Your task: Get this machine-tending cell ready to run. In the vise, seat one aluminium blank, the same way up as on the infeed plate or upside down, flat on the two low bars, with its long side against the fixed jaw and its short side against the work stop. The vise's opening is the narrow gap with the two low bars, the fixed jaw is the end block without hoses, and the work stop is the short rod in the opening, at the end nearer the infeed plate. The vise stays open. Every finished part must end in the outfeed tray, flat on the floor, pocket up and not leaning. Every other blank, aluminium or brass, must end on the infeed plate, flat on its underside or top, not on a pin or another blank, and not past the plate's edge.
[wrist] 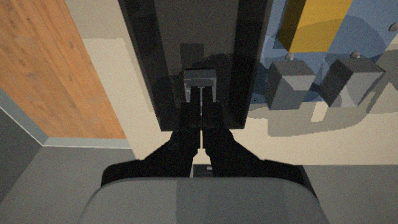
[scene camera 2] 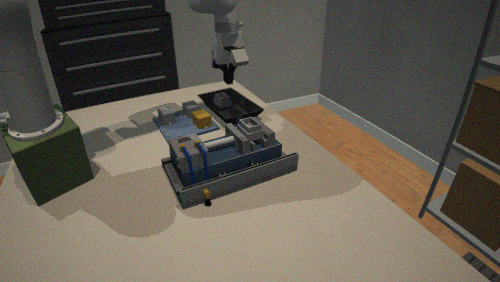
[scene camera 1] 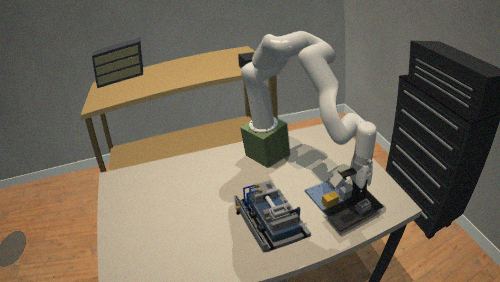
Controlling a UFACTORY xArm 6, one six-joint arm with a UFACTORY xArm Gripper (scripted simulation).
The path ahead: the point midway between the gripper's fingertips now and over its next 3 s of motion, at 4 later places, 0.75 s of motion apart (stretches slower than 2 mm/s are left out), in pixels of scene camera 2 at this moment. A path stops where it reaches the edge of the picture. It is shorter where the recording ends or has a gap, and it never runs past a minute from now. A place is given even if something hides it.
The gripper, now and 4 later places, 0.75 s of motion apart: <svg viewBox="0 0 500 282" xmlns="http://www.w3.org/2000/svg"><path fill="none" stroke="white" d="M228 83L228 74L228 64L246 82L248 97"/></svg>
